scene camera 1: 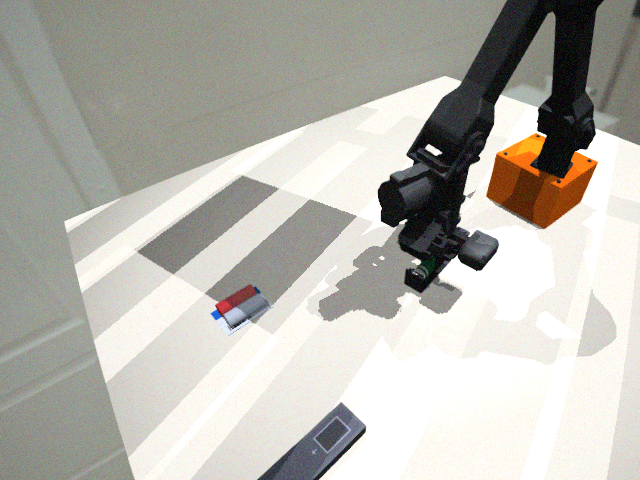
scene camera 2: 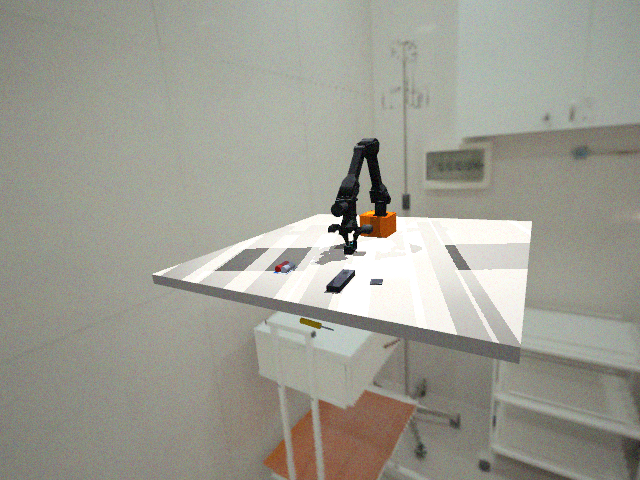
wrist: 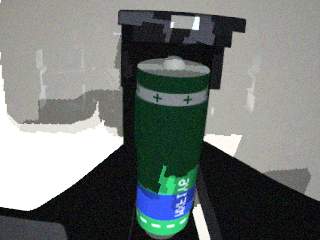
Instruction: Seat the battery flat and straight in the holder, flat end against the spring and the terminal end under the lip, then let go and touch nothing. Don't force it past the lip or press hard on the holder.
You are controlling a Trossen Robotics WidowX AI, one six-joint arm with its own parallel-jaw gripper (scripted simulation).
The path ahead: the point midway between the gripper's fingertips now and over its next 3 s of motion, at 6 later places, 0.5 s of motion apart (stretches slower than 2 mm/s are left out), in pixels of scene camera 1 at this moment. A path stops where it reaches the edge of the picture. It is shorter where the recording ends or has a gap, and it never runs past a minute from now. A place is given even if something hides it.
My gripper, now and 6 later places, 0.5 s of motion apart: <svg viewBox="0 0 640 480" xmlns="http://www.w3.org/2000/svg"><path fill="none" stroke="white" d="M430 265L430 264L429 265L428 267L426 268L428 264L433 240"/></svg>
